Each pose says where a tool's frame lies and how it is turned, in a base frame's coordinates. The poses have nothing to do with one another.
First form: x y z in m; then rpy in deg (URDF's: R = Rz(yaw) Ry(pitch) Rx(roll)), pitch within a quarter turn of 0, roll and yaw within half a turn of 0.
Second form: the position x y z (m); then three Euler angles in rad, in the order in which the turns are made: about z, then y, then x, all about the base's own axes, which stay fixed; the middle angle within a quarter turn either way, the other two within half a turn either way. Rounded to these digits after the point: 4 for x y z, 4 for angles.
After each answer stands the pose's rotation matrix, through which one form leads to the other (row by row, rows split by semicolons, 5 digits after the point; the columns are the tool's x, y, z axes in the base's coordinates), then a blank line. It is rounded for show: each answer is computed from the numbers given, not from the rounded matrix.
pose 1, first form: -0.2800 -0.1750 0.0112 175.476 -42.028 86.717
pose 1, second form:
-0.2800 -0.1750 0.0112 -1.5279 0.1172 -2.4123
0.04254 0.99222 0.11697; 0.74160 -0.10981 0.66180; 0.66949 0.05859 -0.74050

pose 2, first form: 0.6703 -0.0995 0.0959 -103.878 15.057 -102.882
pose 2, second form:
0.6703 -0.0995 0.0959 2.4519 1.2880 2.5498
-0.21529 -0.17759 0.96027; -0.94136 0.29932 -0.15569; -0.25978 -0.93748 -0.23162

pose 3, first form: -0.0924 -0.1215 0.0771 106.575 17.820 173.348
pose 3, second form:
-0.0924 -0.1215 0.0771 2.8750 0.1990 -1.8515
-0.94561 -0.25829 0.19774; 0.11028 0.31733 0.94188; -0.30603 0.91246 -0.27158

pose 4, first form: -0.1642 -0.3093 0.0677 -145.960 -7.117 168.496
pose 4, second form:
-0.1642 -0.3093 0.0677 -3.0419 -0.2139 2.5707
-0.97236 0.09730 -0.21224; 0.19790 0.82583 -0.52805; 0.12390 -0.55546 -0.82226

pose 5, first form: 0.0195 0.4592 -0.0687 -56.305 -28.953 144.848
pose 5, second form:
0.0195 0.4592 -0.0687 2.4051 -0.2624 1.0441
-0.71544 -0.64872 -0.25944; 0.50379 -0.22171 -0.83489; 0.48409 -0.72802 0.48543

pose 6, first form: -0.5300 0.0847 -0.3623 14.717 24.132 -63.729
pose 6, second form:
-0.5300 0.0847 -0.3623 -1.1544 -0.0528 0.4867
0.40394 0.91326 -0.05278; -0.81834 0.33496 -0.46703; -0.40884 0.23184 0.88267

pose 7, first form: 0.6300 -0.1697 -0.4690 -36.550 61.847 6.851
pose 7, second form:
0.6300 -0.1697 -0.4690 0.9215 0.6844 -1.0596
0.46846 -0.61715 0.63220; 0.05628 0.73497 0.67576; -0.88169 -0.28098 0.37904

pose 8, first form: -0.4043 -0.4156 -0.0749 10.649 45.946 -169.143
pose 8, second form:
-0.4043 -0.4156 -0.0749 -3.0617 -0.8161 -0.0708
-0.68289 0.05468 -0.72847; -0.13097 -0.99020 0.04845; -0.71868 0.12849 0.68336

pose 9, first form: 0.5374 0.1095 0.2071 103.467 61.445 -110.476
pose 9, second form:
0.5374 0.1095 0.2071 1.8836 -0.9964 -1.7771
-0.16721 -0.51699 -0.83950; -0.44780 -0.71877 0.53183; -0.87836 0.46486 -0.11132

